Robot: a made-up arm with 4 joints. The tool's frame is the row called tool.
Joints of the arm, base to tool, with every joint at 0 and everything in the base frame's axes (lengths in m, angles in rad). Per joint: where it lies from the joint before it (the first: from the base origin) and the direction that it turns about. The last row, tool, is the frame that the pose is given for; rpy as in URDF.
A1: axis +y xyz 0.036 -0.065 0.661
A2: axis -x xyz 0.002 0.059 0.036
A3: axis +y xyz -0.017 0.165 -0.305
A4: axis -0.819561 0.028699 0.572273 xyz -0.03 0 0.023
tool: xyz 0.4 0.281 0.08 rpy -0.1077 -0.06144 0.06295
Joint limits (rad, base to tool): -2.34..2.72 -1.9..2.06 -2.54..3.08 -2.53..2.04
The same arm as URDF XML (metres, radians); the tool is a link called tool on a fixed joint. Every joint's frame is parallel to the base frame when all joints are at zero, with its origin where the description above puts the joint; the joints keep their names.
<robot name="arm">
  <joint name="A1" type="revolute">
    <parent link="base"/>
    <child link="link1"/>
    <origin xyz="0.036 -0.065 0.661" rpy="0 0 0"/>
    <axis xyz="0 1 0"/>
    <limit lower="-2.34" upper="2.72"/>
  </joint>
  <joint name="A2" type="revolute">
    <parent link="link1"/>
    <child link="link2"/>
    <origin xyz="0.002 0.059 0.036" rpy="0 0 0"/>
    <axis xyz="-1 0 0"/>
    <limit lower="-1.9" upper="2.06"/>
  </joint>
  <joint name="A3" type="revolute">
    <parent link="link2"/>
    <child link="link3"/>
    <origin xyz="-0.017 0.165 -0.305" rpy="0 0 0"/>
    <axis xyz="0 1 0"/>
    <limit lower="-2.54" upper="3.08"/>
  </joint>
  <joint name="A4" type="revolute">
    <parent link="link3"/>
    <child link="link4"/>
    <origin xyz="-0.03 0 0.023" rpy="0 0 0"/>
    <axis xyz="-0.819561 0.028699 0.572273"/>
    <limit lower="-2.53" upper="2.04"/>
  </joint>
  <joint name="tool_fixed" type="fixed">
    <parent link="link4"/>
    <child link="tool"/>
    <origin xyz="0.4 0.281 0.08" rpy="-0.1077 -0.0614 0.063"/>
  </joint>
  <link name="base"/>
  <link name="link1"/>
  <link name="link2"/>
  <link name="link3"/>
  <link name="link4"/>
  <link name="tool"/>
</robot>

